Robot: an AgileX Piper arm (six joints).
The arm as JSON. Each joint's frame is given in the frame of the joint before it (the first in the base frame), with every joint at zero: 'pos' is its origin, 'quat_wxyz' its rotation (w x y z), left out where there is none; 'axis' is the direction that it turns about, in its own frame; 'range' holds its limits. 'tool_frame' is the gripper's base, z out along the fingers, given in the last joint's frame.
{
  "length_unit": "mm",
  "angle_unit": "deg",
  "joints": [
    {
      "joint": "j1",
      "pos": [
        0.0,
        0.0,
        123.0
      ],
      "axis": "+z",
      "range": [
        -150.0,
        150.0
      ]
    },
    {
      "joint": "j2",
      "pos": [
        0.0,
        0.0,
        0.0
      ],
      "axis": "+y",
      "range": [
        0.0,
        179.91
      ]
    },
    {
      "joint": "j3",
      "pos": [
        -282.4,
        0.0,
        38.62
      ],
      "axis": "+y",
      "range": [
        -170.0,
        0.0
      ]
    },
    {
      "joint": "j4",
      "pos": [
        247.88,
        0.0,
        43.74
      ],
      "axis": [
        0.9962,
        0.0,
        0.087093
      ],
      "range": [
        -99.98,
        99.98
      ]
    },
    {
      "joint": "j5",
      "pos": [
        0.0,
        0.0,
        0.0
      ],
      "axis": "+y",
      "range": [
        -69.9,
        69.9
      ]
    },
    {
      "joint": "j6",
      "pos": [
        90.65,
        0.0,
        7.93
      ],
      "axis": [
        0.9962,
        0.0,
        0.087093
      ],
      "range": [
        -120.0,
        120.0
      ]
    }
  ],
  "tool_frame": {
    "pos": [
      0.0,
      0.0,
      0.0
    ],
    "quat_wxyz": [
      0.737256,
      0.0,
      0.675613,
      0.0
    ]
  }
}
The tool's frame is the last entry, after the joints.
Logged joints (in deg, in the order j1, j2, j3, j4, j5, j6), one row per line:
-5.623, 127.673, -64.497, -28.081, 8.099, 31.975
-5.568, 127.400, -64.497, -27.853, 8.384, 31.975
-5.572, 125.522, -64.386, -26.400, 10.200, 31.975
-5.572, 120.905, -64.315, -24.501, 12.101, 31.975
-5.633, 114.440, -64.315, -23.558, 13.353, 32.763
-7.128, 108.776, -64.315, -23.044, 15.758, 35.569
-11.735, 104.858, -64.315, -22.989, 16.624, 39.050
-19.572, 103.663, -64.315, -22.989, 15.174, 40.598
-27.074, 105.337, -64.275, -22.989, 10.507, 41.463
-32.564, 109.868, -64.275, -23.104, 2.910, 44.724
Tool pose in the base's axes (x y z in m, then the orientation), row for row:
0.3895, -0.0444, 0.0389, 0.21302, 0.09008, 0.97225, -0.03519
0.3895, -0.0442, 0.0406, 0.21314, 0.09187, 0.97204, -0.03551
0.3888, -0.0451, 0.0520, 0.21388, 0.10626, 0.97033, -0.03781
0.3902, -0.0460, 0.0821, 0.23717, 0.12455, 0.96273, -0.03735
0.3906, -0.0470, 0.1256, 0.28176, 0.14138, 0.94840, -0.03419
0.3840, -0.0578, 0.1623, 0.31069, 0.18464, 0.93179, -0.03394
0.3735, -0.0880, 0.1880, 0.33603, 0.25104, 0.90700, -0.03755
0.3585, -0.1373, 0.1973, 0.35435, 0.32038, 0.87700, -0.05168
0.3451, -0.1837, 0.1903, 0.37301, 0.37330, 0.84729, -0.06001
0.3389, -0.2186, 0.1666, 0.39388, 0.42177, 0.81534, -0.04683
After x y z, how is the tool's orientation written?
As a quaternion, w x y z.
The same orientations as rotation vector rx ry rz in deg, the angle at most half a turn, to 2 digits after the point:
14.33, 154.64, -5.60
14.61, 154.60, -5.65
16.89, 154.26, -6.01
19.56, 151.19, -5.87
21.70, 145.57, -5.25
27.93, 140.97, -5.13
37.51, 135.52, -5.61
47.45, 129.89, -7.65
54.80, 124.38, -8.81
61.31, 118.52, -6.81

